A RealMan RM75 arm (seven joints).
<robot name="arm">
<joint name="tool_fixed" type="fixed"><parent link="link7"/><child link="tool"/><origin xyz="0 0 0"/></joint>
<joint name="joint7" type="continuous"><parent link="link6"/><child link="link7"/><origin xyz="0 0 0.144"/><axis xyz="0 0 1"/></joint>
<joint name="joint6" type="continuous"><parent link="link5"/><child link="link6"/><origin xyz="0 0 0"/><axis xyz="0 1 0"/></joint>
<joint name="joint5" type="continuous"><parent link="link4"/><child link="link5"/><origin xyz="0 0 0.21"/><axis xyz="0 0 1"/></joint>
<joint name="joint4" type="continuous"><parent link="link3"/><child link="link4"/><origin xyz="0 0 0"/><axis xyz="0 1 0"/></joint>
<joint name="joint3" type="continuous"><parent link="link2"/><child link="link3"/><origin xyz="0 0 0.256"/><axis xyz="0 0 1"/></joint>
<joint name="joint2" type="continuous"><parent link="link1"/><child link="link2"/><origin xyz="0 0 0"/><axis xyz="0 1 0"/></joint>
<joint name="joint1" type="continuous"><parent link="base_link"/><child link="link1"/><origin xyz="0 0 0.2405"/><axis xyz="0 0 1"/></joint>
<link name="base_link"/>
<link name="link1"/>
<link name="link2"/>
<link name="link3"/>
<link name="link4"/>
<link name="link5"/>
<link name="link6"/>
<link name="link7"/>
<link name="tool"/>
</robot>
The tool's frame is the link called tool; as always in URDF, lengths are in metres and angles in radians. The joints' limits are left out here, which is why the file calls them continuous.
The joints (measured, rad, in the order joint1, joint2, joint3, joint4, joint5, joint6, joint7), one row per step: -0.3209, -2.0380, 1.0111, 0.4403, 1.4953, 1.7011, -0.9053; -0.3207, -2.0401, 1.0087, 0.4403, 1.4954, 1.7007, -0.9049; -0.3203, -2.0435, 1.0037, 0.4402, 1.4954, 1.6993, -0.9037; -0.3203, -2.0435, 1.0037, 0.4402, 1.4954, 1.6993, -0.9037; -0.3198, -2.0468, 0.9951, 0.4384, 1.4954, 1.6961, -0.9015; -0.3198, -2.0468, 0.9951, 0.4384, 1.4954, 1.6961, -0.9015; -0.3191, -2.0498, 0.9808, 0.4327, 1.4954, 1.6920, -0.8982; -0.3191, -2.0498, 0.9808, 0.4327, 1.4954, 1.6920, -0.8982; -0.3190, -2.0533, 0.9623, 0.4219, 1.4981, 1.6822, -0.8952; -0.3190, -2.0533, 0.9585, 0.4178, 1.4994, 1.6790, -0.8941; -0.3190, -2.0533, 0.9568, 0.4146, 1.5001, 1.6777, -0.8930; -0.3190, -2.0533, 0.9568, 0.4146, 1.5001, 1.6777, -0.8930; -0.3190, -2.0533, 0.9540, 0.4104, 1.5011, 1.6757, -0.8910; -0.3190, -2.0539, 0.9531, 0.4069, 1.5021, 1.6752, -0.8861; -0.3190, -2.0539, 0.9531, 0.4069, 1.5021, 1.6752, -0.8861; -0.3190, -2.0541, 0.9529, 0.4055, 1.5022, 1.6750, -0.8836; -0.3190, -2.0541, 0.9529, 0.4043, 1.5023, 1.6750, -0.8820
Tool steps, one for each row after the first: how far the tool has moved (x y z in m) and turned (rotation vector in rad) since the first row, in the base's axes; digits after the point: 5 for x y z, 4 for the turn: 0.00031, 0.00002, -0.00043, 0.0017, -0.0022, 0.0013; 0.00068, 0.00021, -0.00099, 0.0061, -0.0056, 0.0042; 0.00068, 0.00021, -0.00099, 0.0061, -0.0056, 0.0042; 0.00051, 0.00066, -0.00131, 0.0139, -0.0089, 0.0106; 0.00051, 0.00066, -0.00131, 0.0139, -0.0089, 0.0106; -0.00045, 0.00117, -0.00128, 0.0255, -0.0142, 0.0228; -0.00045, 0.00117, -0.00128, 0.0255, -0.0142, 0.0228; -0.00242, 0.00181, -0.00202, 0.0373, -0.0179, 0.0436; -0.00329, 0.00180, -0.00229, 0.0390, -0.0174, 0.0496; -0.00377, 0.00160, -0.00260, 0.0393, -0.0175, 0.0527; -0.00377, 0.00160, -0.00260, 0.0393, -0.0175, 0.0527; -0.00445, 0.00141, -0.00294, 0.0405, -0.0173, 0.0570; -0.00470, 0.00095, -0.00361, 0.0417, -0.0167, 0.0568; -0.00470, 0.00095, -0.00361, 0.0417, -0.0167, 0.0568; -0.00478, 0.00078, -0.00385, 0.0427, -0.0164, 0.0564; -0.00487, 0.00062, -0.00402, 0.0430, -0.0162, 0.0562
